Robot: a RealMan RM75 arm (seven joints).
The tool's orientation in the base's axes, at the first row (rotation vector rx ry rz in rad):
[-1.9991, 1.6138, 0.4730]
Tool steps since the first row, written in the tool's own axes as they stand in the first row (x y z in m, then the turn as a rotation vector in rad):
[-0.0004, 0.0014, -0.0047, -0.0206, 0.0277, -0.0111]
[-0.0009, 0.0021, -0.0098, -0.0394, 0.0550, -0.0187]
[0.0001, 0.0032, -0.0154, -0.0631, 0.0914, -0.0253]
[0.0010, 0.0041, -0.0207, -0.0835, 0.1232, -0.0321]
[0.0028, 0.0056, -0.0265, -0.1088, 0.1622, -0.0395]
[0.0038, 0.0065, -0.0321, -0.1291, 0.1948, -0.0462]
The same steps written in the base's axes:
[-0.0017, -0.0027, 0.0037, -0.0322, 0.0054, 0.0157]
[-0.0028, -0.0054, 0.0080, -0.0635, 0.0116, 0.0277]
[-0.0039, -0.0097, 0.0117, -0.1046, 0.0209, 0.0400]
[-0.0049, -0.0137, 0.0153, -0.1405, 0.0281, 0.0514]
[-0.0062, -0.0188, 0.0187, -0.1846, 0.0377, 0.0648]
[-0.0072, -0.0231, 0.0224, -0.2213, 0.0448, 0.0760]

